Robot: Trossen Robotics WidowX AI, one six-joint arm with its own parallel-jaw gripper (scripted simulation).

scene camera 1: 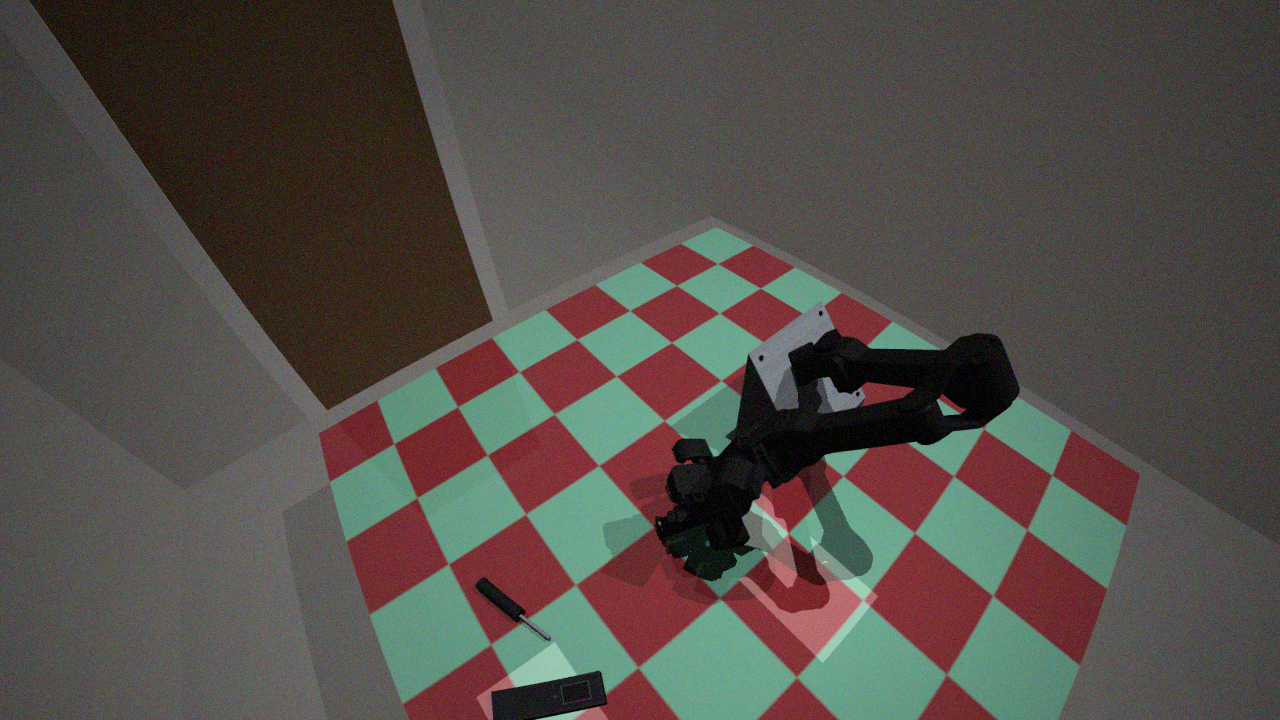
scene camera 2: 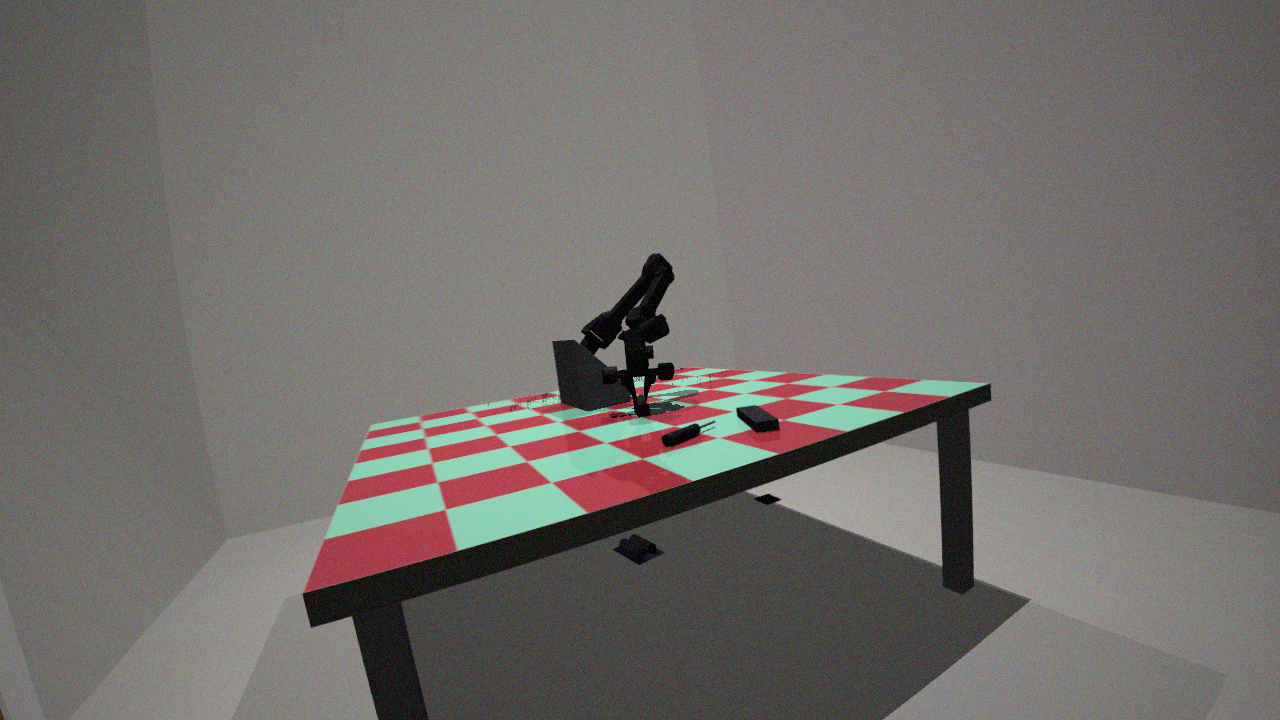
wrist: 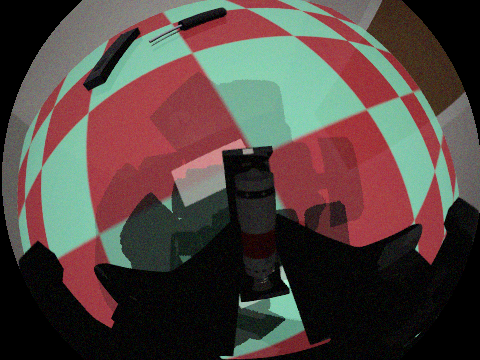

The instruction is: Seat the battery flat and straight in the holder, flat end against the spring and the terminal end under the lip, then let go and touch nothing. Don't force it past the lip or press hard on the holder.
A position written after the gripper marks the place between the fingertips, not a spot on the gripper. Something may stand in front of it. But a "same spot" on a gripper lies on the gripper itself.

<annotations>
The gripper shows in scene camera 1 (683, 516), in scene camera 2 and in the wrist view. One and the same spot on the gripper: (scene camera 2: 626, 378) is (wrist: 391, 235).
</annotations>
